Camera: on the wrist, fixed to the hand. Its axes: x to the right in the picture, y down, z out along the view.
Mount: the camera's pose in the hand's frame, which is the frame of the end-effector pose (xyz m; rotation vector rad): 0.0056 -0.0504 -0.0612 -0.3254 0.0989 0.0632
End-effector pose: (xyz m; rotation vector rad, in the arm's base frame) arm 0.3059 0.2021 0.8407 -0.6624 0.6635 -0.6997
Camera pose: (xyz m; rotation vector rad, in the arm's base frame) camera 0.2467 0.1491 0.8384 -0.9056 0.8968 -0.5731
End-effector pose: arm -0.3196 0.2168 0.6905 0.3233 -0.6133 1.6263
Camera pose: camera -0.2627 0.2584 0.6538 -0.0155 -0.8049 1.5616
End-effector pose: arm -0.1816 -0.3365 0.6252 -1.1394 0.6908 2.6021
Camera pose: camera -0.1277 -0.3234 0.5683 -1.3635 0.3309 2.7994
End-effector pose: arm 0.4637 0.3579 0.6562 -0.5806 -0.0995 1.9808
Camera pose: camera 0.5301 0.3756 0.6162 -0.8996 -0.3506 2.0070
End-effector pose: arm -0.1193 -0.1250 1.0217 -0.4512 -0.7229 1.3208
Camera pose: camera -0.0402 -0.1241 1.0137 -0.8007 -0.8497 1.2333
